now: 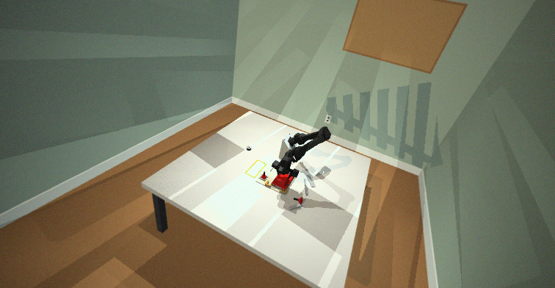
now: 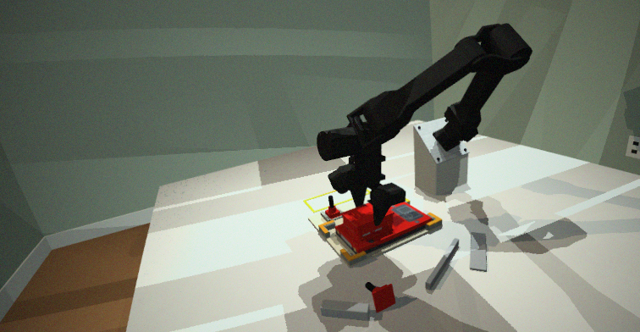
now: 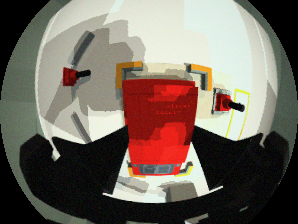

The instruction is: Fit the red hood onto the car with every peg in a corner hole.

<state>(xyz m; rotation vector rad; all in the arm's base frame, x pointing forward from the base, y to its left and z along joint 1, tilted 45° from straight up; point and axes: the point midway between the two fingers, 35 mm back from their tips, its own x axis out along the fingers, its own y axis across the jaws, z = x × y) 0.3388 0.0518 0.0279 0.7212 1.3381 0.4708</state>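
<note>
The red hood is right at my gripper tip. From my gripper tip the other things lie so: grey bar: 17 cm ahead, 15 cm to the left, 4 cm below; grey engine block: 3 cm below.
</note>
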